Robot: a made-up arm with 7 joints.
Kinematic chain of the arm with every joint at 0, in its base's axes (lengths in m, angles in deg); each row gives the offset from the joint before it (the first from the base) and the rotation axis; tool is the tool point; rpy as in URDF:
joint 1: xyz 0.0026 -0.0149 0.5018 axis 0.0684 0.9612 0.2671
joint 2: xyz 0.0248 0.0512 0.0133 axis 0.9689 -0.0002 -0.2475
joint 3: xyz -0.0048 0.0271 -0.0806 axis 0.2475 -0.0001 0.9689
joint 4: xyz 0.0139 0.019 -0.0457 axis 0.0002 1 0
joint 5: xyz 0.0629 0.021 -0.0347 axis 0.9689 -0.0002 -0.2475
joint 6: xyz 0.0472 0.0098 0.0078 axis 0.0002 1 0
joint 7: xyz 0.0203 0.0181 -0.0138 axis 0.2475 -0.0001 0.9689
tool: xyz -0.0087 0.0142 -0.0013 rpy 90 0 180
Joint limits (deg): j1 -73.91..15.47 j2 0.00..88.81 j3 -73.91..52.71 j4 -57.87..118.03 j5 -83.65..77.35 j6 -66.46..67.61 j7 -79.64..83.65
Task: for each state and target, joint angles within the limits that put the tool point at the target. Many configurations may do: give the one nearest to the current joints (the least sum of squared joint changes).
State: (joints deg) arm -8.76 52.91 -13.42 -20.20 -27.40 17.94 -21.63
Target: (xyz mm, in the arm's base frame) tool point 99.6 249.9 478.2
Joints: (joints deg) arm 15.47 31.11 34.79 -24.41 -20.50 22.94 -15.20
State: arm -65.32 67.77 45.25 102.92 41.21 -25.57 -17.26
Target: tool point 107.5 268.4 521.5
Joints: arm -73.91 69.45 43.55 118.03 61.35 -25.47 0.92
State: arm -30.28 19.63 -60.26 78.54 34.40 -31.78 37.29
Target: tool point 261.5 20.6 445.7
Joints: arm -59.92 13.68 -57.35 69.07 32.66 -32.33 34.65
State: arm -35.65 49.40 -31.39 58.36 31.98 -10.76 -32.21
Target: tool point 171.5 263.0 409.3
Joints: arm -17.91 47.07 -17.45 66.86 2.85 -15.78 -64.04
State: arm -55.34 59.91 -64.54 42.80 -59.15 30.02 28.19
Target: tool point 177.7 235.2 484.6
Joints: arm -37.51 69.19 -67.35 53.29 -65.11 32.77 29.46
